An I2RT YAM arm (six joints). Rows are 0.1 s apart.
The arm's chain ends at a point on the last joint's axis. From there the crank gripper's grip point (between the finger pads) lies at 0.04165 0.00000 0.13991 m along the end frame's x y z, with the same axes.
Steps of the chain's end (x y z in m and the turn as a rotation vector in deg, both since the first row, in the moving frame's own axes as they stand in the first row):
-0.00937, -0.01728, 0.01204, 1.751, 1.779, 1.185
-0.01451, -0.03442, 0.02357, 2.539, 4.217, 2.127
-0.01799, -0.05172, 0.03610, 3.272, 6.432, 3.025
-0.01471, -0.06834, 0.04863, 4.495, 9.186, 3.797
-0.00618, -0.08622, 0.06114, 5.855, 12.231, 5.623
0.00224, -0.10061, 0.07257, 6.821, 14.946, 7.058
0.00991, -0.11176, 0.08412, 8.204, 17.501, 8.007
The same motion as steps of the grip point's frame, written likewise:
-0.00501, -0.02063, 0.01063, 1.751, 1.779, 1.185
-0.00425, -0.03881, 0.02003, 2.539, 4.217, 2.127
-0.00244, -0.05695, 0.03039, 3.272, 6.432, 3.025
0.00732, -0.07550, 0.03988, 4.495, 9.186, 3.797
0.02292, -0.09441, 0.04866, 5.855, 12.231, 5.623
0.03745, -0.10908, 0.05648, 6.821, 14.946, 7.058
0.05076, -0.12181, 0.06422, 8.204, 17.501, 8.007

